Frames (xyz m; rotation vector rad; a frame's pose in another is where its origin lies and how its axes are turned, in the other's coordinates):
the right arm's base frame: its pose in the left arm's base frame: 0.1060 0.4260 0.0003 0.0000 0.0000 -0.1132
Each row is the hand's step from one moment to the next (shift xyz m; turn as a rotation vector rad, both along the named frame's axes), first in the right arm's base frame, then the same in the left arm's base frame.
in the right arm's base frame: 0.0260 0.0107 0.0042 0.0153 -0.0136 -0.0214
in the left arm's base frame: 0.0270 0.0077 0.0042 0.0137 -0.0152 -0.0214
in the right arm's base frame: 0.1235 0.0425 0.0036 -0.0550 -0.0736 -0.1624
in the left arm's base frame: 0.1275 0.0283 0.0036 -0.0630 -0.0669 -0.1624
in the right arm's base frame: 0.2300 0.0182 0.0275 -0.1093 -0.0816 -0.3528
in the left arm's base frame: 0.2306 -0.0079 0.0275 -0.1178 -0.0687 -0.3528
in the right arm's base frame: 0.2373 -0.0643 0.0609 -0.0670 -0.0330 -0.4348
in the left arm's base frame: 0.2285 -0.0907 0.0609 -0.0703 -0.0252 -0.4348
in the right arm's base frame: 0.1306 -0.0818 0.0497 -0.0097 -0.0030 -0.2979
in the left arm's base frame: 0.1205 -0.0960 0.0497 -0.0100 -0.0019 -0.2979
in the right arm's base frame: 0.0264 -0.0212 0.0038 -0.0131 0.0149 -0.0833
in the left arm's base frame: 0.0238 -0.0240 0.0038 -0.0113 0.0163 -0.0833
